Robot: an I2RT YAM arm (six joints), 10 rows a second.
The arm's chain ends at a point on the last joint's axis. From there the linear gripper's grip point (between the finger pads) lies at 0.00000 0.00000 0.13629 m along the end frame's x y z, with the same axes.
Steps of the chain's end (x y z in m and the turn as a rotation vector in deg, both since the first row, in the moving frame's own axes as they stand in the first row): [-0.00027 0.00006 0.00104 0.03 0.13 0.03]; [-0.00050 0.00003 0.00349 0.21 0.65 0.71]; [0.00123 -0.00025 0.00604 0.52 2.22 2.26]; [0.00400 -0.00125 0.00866 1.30 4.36 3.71]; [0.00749 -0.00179 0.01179 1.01 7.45 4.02]
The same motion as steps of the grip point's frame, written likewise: [0.00004 -0.00001 0.00104 0.03 0.13 0.03]; [0.00105 -0.00046 0.00348 0.21 0.65 0.71]; [0.00653 -0.00138 0.00593 0.52 2.22 2.26]; [0.01445 -0.00400 0.00823 1.30 4.36 3.71]; [0.02523 -0.00356 0.01062 1.01 7.45 4.02]
